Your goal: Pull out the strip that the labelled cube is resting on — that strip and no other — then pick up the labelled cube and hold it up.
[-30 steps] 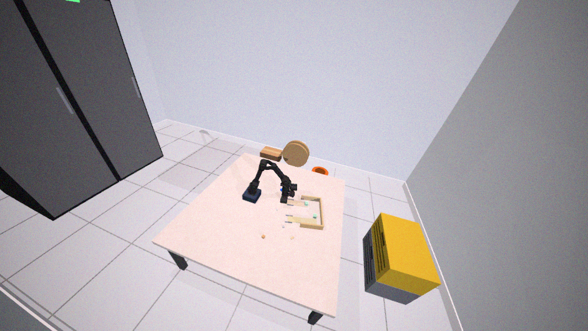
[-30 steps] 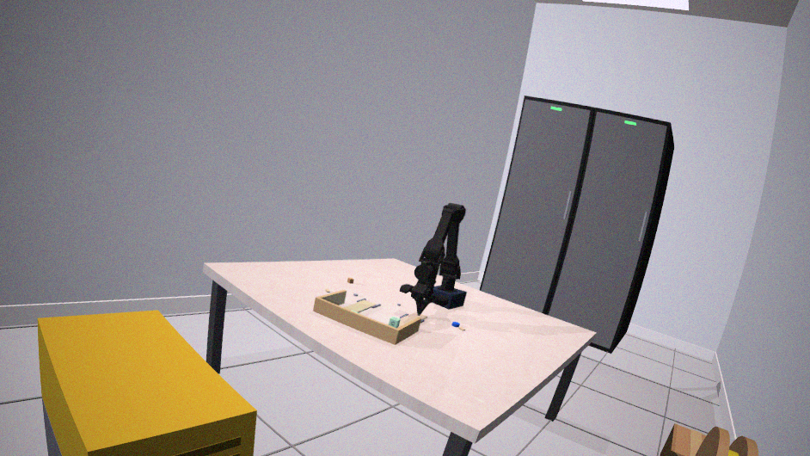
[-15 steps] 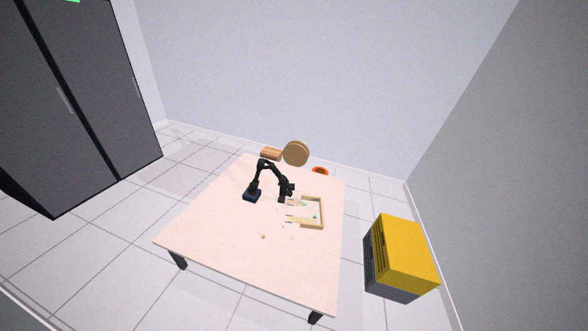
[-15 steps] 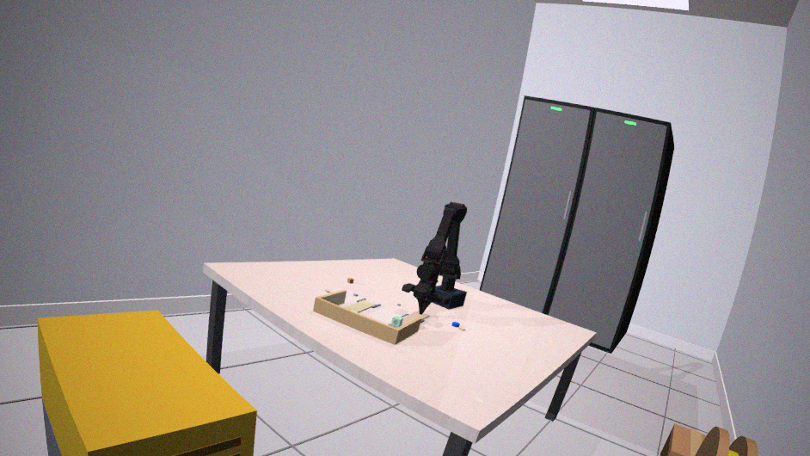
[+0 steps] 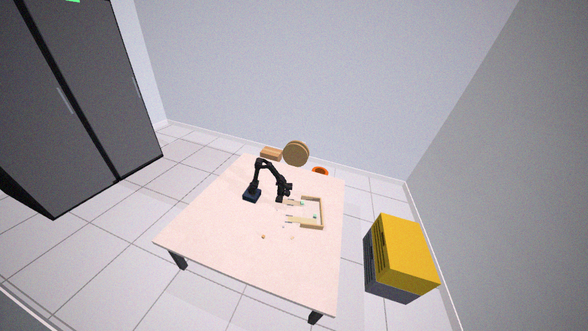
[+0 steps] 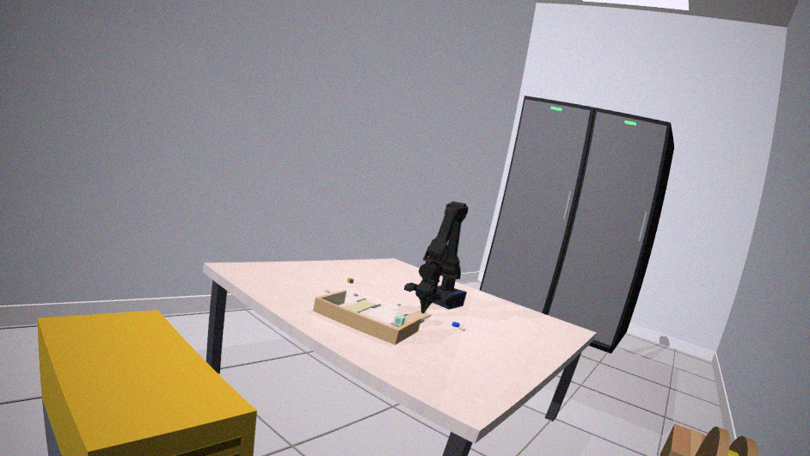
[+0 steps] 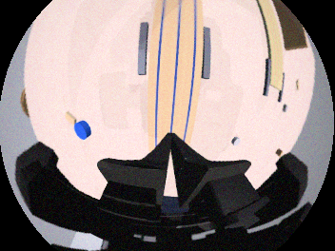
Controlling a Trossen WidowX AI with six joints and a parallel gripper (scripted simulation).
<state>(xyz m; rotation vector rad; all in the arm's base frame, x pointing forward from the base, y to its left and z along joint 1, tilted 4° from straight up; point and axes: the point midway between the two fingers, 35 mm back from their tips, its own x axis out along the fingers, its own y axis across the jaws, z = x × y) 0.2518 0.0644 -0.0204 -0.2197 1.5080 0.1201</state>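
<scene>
The blue piece is 140 mm to the left of my gripper tip and 40 mm behind it.
</scene>
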